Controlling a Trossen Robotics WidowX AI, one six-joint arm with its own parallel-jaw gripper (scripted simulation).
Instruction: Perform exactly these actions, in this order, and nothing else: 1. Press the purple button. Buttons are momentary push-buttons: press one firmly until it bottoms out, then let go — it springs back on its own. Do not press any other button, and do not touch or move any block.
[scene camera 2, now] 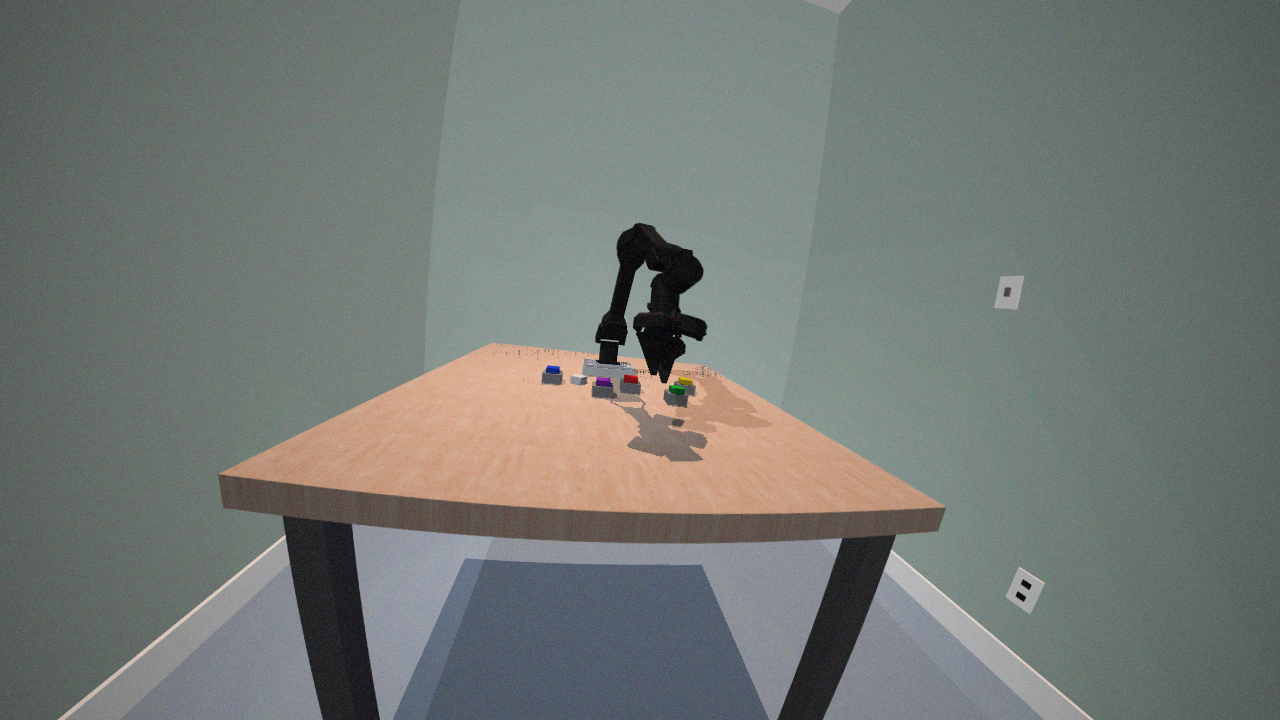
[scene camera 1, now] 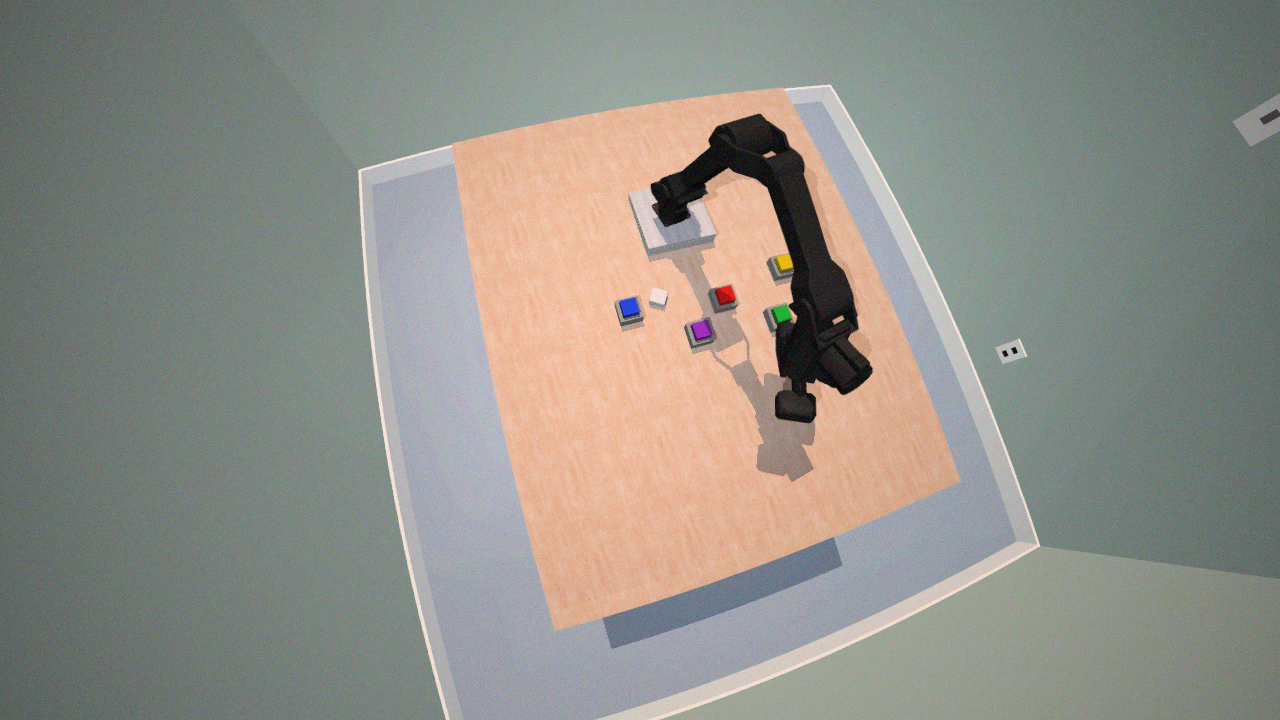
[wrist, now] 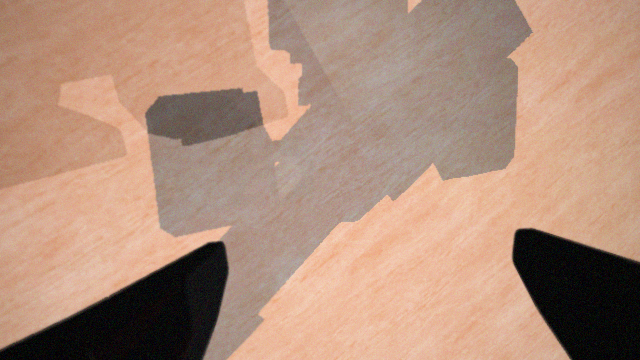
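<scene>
Open and holding nothing, the gripper [scene camera 2: 659, 379] is visible elsewhere too: scene camera 1 shows the gripper [scene camera 1: 782, 395], and so does the wrist view, with the gripper [wrist: 366, 249] in frame.
</scene>
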